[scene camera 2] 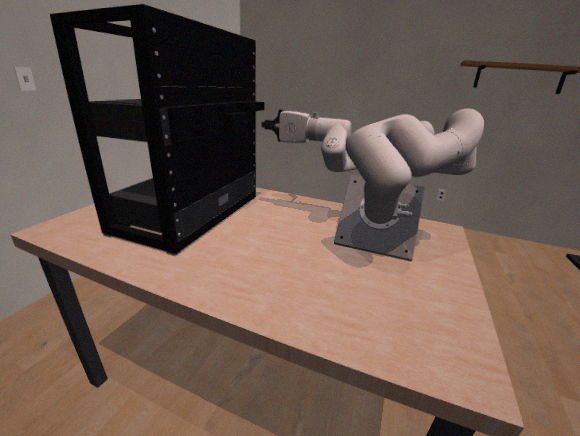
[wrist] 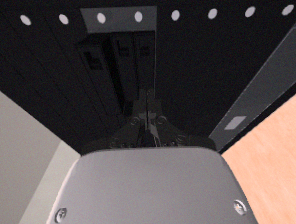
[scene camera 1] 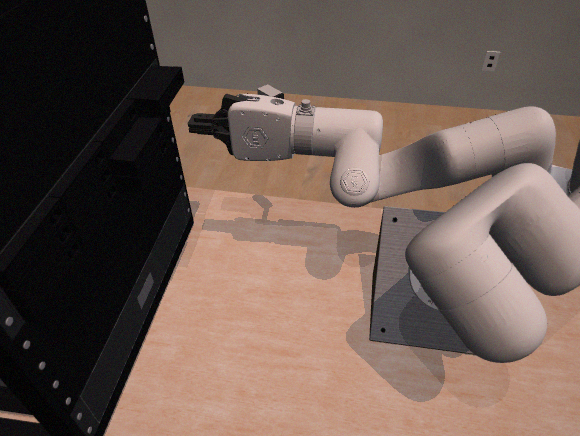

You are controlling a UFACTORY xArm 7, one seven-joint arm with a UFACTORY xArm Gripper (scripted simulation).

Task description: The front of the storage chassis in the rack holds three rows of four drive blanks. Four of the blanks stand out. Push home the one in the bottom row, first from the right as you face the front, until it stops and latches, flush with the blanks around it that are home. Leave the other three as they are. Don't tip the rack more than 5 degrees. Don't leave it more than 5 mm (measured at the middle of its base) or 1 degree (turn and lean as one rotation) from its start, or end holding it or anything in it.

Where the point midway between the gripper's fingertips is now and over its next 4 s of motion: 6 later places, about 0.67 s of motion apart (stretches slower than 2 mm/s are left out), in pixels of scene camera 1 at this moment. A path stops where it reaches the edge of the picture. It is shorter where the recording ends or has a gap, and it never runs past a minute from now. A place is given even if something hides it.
My gripper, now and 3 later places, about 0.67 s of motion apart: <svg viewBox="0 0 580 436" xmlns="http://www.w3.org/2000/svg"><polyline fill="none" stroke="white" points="190,123 215,124 249,126 303,129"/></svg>
